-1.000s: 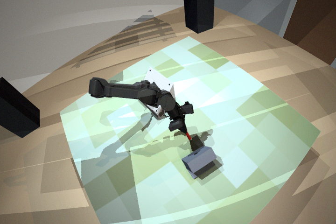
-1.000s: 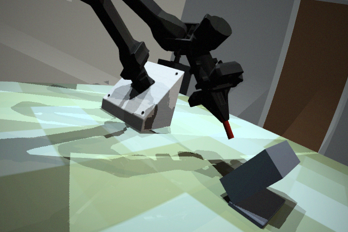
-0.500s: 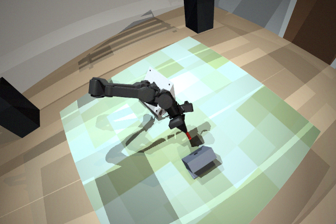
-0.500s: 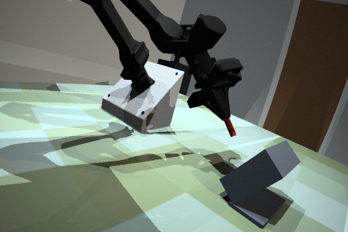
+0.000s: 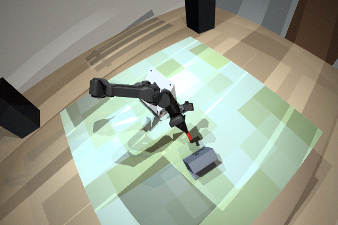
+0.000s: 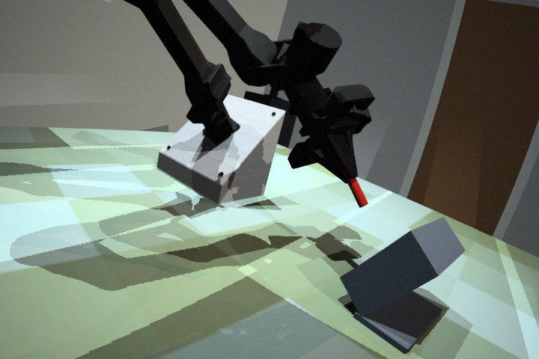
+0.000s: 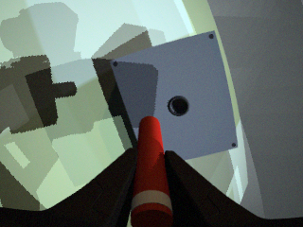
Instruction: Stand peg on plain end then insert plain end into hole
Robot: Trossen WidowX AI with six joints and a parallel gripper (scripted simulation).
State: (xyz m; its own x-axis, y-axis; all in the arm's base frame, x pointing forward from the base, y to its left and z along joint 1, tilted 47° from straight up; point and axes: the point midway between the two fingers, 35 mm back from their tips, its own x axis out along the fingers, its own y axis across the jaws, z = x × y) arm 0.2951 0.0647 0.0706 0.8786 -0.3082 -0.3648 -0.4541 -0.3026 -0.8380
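Now: gripper tip 120 mm short of the sloped panel, 60 mm above it and 10 mm to the left of it. Also, from my gripper tip: flat foot (150 mm ahead, 130 mm below, 10 mm to the right); peg (10 mm behind, 10 mm above).
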